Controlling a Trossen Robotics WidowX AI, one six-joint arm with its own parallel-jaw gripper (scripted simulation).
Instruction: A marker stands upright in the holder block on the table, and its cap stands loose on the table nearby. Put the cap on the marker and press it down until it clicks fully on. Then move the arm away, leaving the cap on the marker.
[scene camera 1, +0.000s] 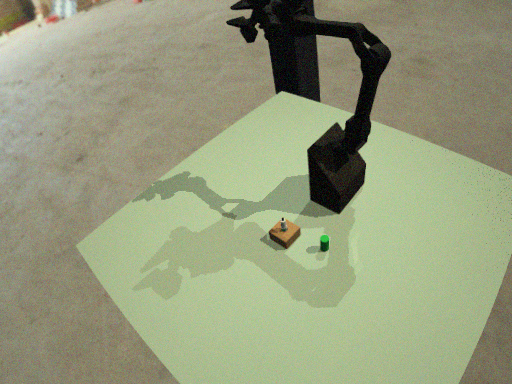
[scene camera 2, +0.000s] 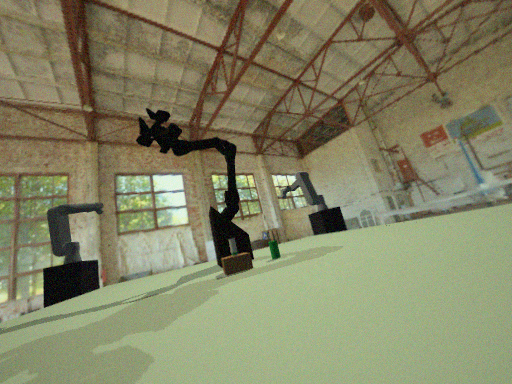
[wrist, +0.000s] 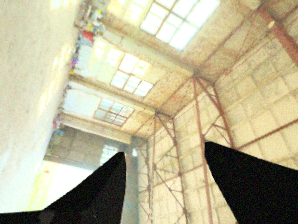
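Observation:
What you'd see here is the gripper (scene camera 2: 143, 112), and the wrist view (wrist: 164, 153) has the gripper in it too.

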